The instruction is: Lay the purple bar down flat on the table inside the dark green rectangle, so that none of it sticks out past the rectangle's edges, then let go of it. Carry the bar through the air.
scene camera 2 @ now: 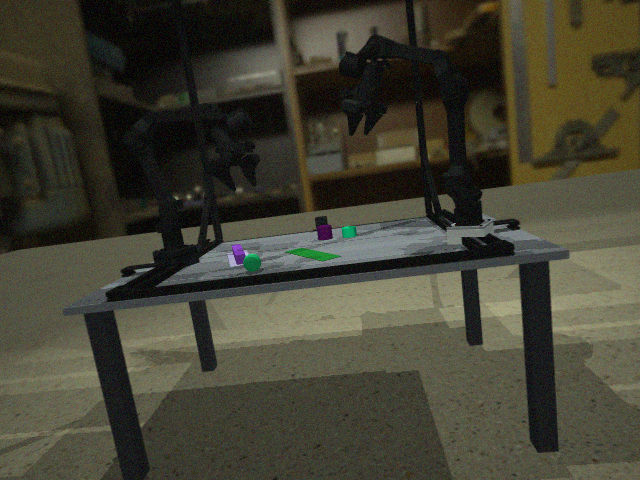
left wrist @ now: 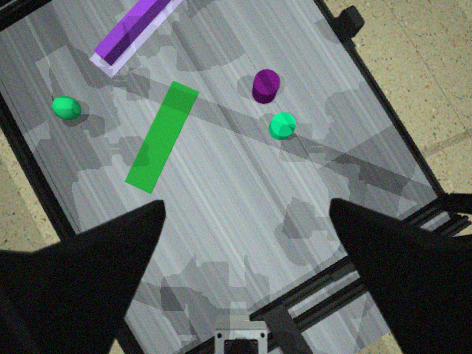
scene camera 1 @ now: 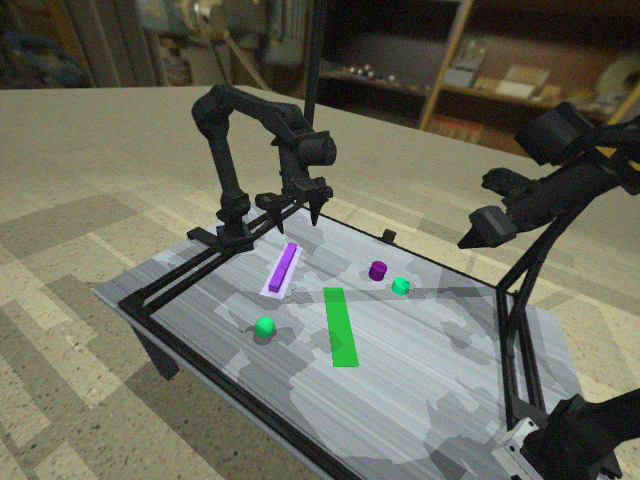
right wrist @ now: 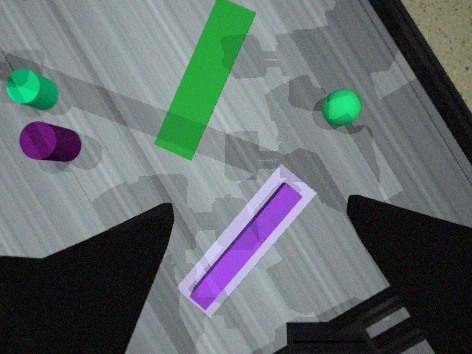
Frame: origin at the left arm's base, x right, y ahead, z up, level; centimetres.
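Seen in the pictures: left gripper, fingertip midpoint: [scene camera 2: 358, 135] [left wrist: 247, 206] [scene camera 1: 472, 241]; right gripper, fingertip midpoint: [scene camera 2: 245, 188] [scene camera 1: 298, 229] [right wrist: 259, 207]; left arm's base at its link origin: [scene camera 2: 469, 223] [scene camera 1: 544, 460]; right arm's base at its link origin: [scene camera 2: 174, 248] [scene camera 1: 234, 231].
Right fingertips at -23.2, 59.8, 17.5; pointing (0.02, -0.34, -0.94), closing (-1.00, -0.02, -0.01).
Observation:
Offsets run from my right fingertips to a thing's middle, as dx, dy, dz. "*": to the spot under its first point.
The purple bar @(+0.7, +8.5, -20.8) [scene camera 1: 282, 268] [scene camera 2: 238, 254] [left wrist: 131, 30] [right wrist: 247, 245] lies flat on a pale lilac rectangle @(* +2.8, +7.6, -22.1) [right wrist: 231, 235]. The dark green rectangle @(* +5.7, -17.5, -22.1) [scene camera 1: 338, 325] [scene camera 2: 312, 254] [left wrist: 162, 137] [right wrist: 205, 80] lies on the table, to the right of the bar in both scene views, and apart from it. My right gripper [scene camera 1: 298, 228] [scene camera 2: 244, 187] [right wrist: 259, 207] is open and empty, above the table near the bar; its fingertips stand on either side of the bar's upper end in the right wrist view. My left gripper [scene camera 2: 359, 134] [left wrist: 247, 206] is open and empty, high above the table.
A green ball @(-13.0, -10.7, -19.8) [scene camera 1: 264, 327] [scene camera 2: 252, 262] [left wrist: 66, 108] [right wrist: 342, 107] rests near the bar and the rectangle. A dark purple cylinder @(+28.8, -6.9, -19.9) [scene camera 1: 377, 270] [scene camera 2: 324, 231] [left wrist: 265, 86] [right wrist: 50, 141] and a teal cylinder @(+32.2, -15.1, -20.6) [scene camera 1: 400, 285] [scene camera 2: 349, 231] [left wrist: 282, 126] [right wrist: 32, 89] stand close together. Black rails edge the table.

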